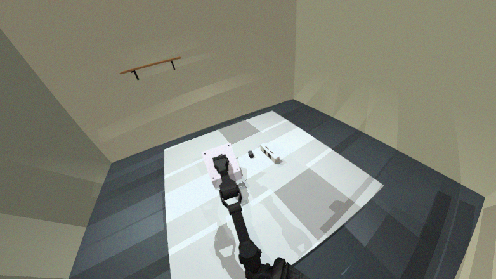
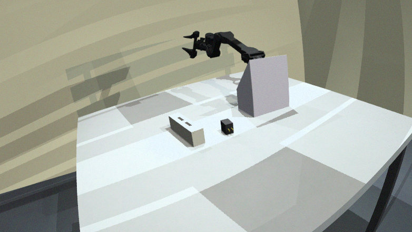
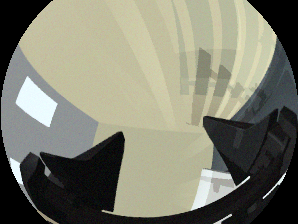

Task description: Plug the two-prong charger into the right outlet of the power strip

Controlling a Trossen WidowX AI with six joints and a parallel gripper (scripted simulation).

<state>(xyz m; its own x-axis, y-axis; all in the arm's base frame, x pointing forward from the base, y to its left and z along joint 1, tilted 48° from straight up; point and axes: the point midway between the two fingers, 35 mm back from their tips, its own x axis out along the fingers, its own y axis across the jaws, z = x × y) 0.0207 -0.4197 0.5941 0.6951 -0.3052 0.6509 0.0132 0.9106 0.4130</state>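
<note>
Right now the black two-prong charger is 840 mm to the left of my gripper tip, 250 mm below it and 230 mm ahead of it.
</note>
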